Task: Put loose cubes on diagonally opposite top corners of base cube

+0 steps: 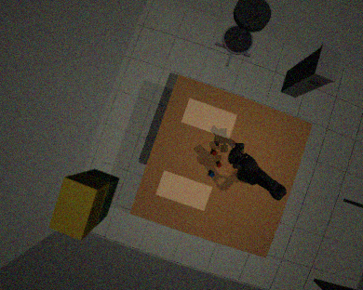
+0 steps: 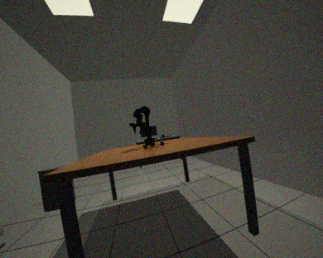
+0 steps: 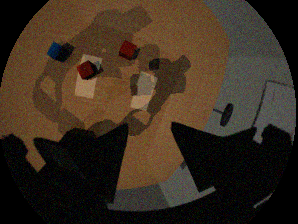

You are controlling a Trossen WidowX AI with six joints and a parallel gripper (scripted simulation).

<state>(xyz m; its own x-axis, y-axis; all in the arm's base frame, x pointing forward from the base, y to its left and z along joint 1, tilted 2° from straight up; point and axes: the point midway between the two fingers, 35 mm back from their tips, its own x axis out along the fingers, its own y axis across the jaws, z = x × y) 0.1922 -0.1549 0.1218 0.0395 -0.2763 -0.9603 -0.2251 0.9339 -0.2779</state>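
Right now the blue cube is 23 cm to the left of my gripper tip, 14 cm below it and 10 cm ahead of it.
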